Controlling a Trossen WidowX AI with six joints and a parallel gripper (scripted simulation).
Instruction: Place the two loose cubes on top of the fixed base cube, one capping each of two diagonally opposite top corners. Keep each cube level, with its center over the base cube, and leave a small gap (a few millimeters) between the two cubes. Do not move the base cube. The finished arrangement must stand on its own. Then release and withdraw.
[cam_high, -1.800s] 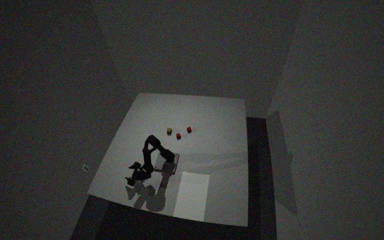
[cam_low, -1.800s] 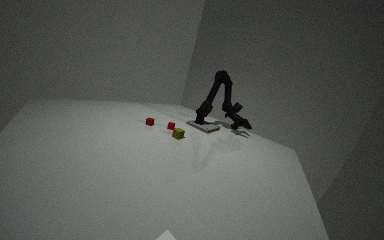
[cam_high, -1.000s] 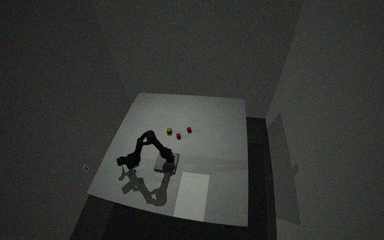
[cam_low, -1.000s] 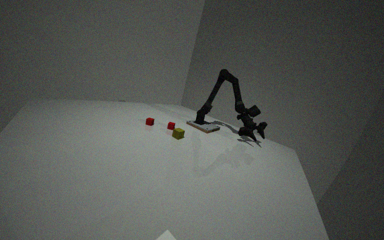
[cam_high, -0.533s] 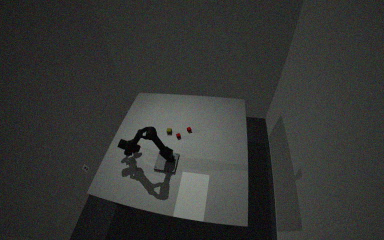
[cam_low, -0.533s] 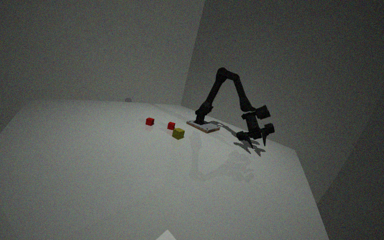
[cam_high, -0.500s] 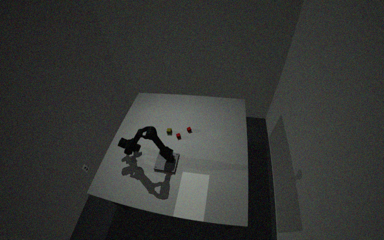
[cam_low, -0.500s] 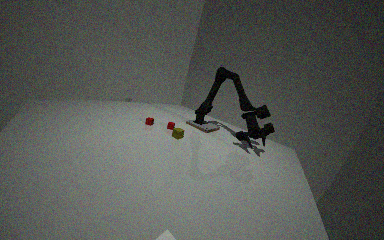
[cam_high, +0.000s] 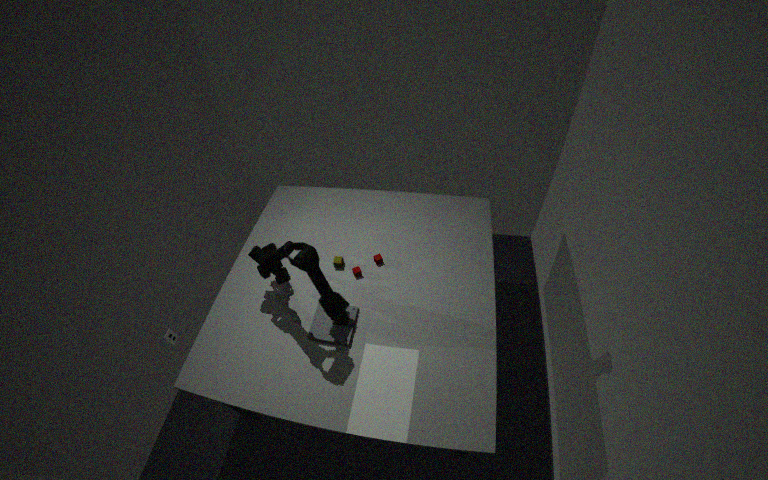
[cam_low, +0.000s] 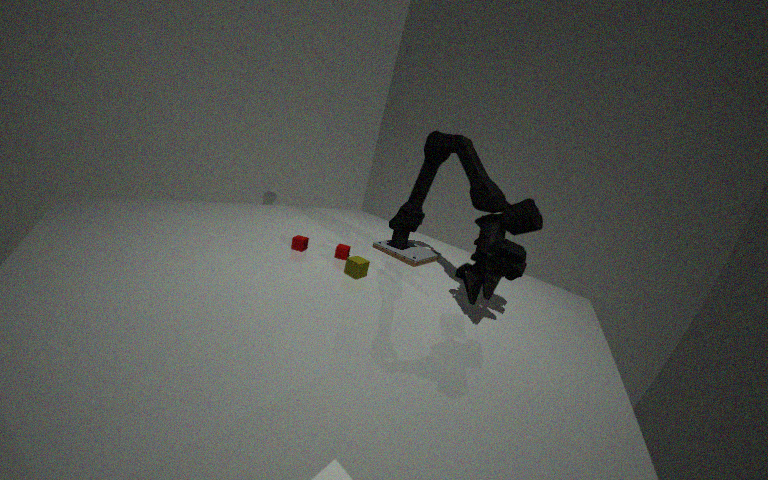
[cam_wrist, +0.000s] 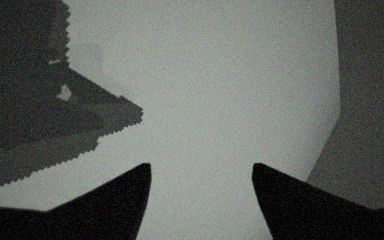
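Right now my gripper tip is 30 mm short of the yellow cube, 280 mm to the left of it and 30 mm above it.
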